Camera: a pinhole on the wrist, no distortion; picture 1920 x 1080 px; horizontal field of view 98.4 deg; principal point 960.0 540.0 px. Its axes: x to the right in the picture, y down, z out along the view. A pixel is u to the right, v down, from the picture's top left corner.
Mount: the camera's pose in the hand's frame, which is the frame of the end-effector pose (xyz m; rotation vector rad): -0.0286 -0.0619 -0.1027 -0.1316 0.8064 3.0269
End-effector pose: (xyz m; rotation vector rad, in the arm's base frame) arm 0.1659 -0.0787 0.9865 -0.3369 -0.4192 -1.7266
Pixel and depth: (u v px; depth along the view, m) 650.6 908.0 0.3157
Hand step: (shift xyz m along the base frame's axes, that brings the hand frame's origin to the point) -0.0373 0.0652 0.2466
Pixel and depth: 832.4 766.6 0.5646
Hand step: 0.0801 0.1908 0.4297
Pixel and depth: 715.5 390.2 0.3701
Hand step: 0.1671 0.0109 0.2121
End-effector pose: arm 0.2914 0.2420 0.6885 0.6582 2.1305 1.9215
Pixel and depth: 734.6 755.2 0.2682
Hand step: 0.0571 0.1614 -0.0083
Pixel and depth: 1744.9 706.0 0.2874
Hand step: 0.3564 -0.0088 -0.0421
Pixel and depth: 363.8 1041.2 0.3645
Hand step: -0.0391 0.3911 -0.0845
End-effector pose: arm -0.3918 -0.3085 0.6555 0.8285 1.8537 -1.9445
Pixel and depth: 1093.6 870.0 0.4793
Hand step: 0.0483 -0.4169 0.0774
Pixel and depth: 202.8 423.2 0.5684
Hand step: -0.2386 -0.3462 -0.5142
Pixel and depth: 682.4 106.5 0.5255
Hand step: 0.1358 -0.2523 -0.4211
